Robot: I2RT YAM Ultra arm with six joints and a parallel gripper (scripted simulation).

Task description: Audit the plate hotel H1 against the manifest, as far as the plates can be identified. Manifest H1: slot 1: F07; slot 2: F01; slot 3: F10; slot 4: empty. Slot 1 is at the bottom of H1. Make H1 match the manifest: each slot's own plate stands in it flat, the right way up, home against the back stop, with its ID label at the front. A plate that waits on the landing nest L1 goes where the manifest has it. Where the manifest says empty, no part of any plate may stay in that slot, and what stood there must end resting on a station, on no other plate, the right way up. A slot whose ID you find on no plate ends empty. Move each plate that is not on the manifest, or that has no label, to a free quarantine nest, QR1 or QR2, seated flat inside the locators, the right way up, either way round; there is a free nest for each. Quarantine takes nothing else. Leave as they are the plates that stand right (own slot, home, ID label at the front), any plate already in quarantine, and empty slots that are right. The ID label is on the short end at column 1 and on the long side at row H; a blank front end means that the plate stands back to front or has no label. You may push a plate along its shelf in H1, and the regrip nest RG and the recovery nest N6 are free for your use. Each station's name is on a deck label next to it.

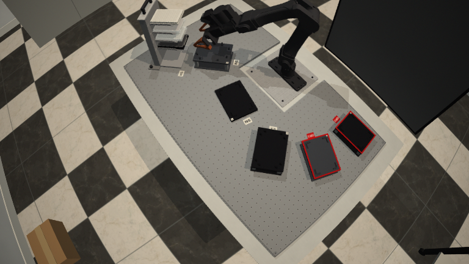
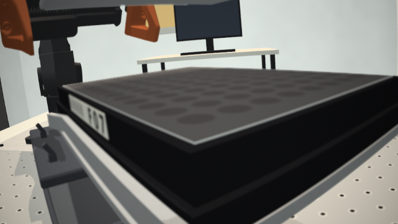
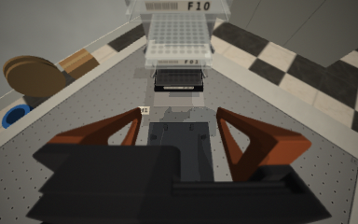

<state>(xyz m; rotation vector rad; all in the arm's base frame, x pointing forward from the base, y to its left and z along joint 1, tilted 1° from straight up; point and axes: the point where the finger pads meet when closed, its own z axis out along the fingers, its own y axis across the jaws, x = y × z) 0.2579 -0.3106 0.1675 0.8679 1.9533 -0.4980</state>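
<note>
Right now the regrip nest RG is 40 mm behind my hand, 40 mm to the left of it and 100 mm below it. The rest, counted from my hand: clear plate 80 mm ahead, 90 mm to the right, 20 mm above; then black plate 80 mm ahead, 90 mm to the right, 40 mm below; then white well plate 80 mm ahead, 90 mm to the right, 120 mm above.
</note>
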